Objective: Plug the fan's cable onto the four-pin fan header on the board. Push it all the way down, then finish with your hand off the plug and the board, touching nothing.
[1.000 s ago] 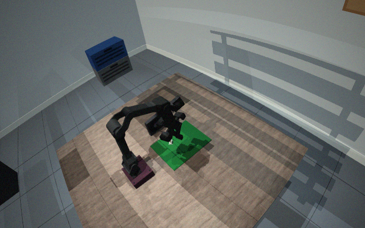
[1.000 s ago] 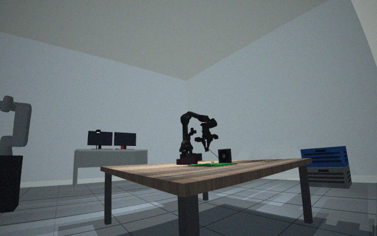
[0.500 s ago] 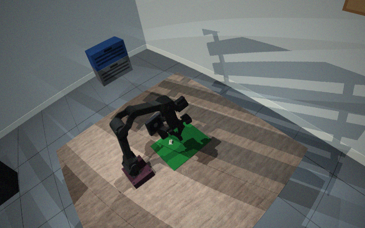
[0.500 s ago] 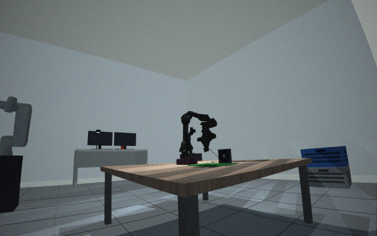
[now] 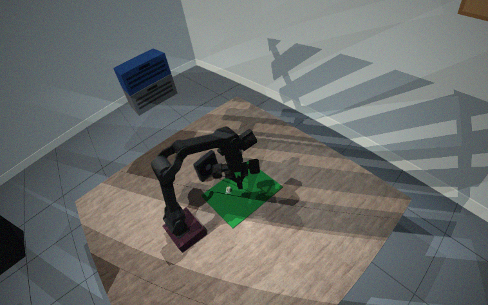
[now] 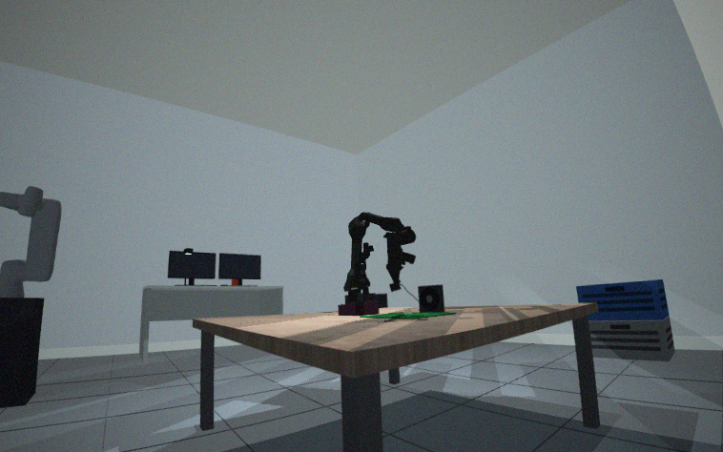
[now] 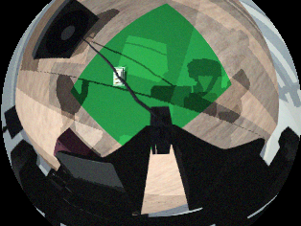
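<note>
Now: the green board 14 cm below my gripper tip, 3 cm to the left of it and 2 cm ahead of it. From my gripper tip the other things lie so: black fan: 23 cm to the left, 6 cm below, 2 cm behind; black plug: 1 cm to the right, 1 cm below.
</note>
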